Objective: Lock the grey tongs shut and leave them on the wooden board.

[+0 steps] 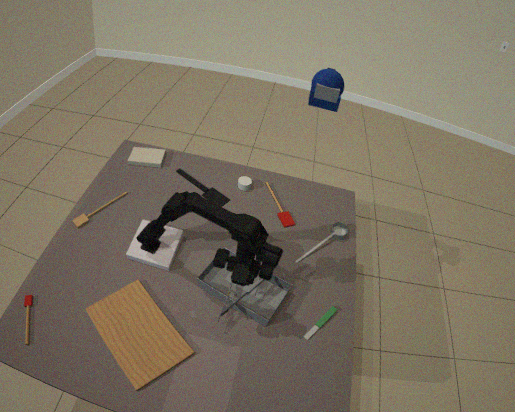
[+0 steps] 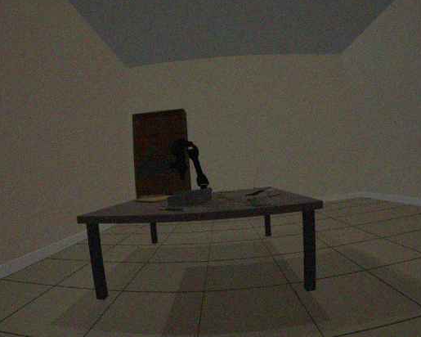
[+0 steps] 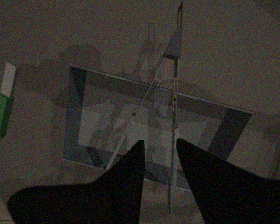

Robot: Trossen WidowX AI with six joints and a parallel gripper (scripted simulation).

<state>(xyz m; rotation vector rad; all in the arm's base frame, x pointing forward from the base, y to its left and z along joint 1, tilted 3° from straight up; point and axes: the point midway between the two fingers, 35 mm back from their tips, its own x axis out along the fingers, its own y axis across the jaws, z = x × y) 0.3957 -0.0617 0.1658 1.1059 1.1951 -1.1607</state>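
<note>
Right now the roasting tin is 130 mm below my gripper tip, 50 mm to the left of it and 10 mm ahead of it. Also, from my gripper tip: wooden board: 280 mm to the right, 280 mm behind, 150 mm below; then red spatula: 520 mm to the left, 150 mm below, 30 mm ahead; then black spatula: 490 mm to the left, 340 mm behind, 160 mm below.
</note>
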